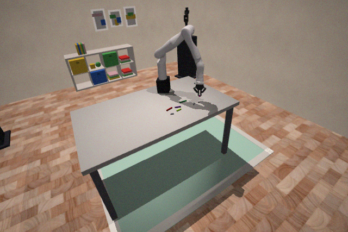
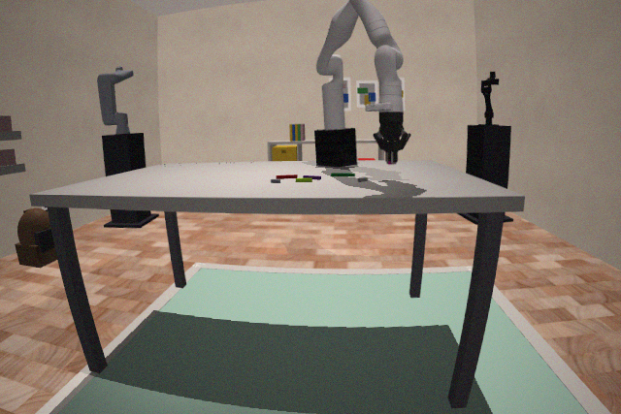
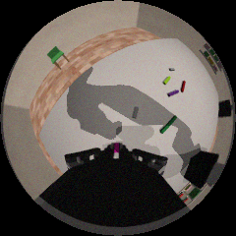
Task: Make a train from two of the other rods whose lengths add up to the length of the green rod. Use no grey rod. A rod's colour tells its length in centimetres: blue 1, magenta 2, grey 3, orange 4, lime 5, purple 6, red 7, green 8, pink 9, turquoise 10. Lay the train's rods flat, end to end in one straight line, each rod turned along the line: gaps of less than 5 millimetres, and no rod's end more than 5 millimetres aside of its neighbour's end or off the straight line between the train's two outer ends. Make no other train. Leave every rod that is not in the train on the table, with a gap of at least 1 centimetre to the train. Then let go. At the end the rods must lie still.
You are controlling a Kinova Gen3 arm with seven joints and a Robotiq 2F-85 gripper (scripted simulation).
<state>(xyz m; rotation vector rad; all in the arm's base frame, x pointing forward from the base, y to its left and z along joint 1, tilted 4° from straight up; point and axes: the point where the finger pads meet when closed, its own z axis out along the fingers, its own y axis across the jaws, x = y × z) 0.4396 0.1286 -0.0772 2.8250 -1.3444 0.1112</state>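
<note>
The purple rod lies 5 cm behind my hand, 25 cm to the right of it and 6 cm below it. From my hand the other things lie so: green rod 10 cm behind, 14 cm to the right, 6 cm below; then magenta rod 1 cm below; then lime rod 1 cm behind, 27 cm to the right, 6 cm below.
</note>
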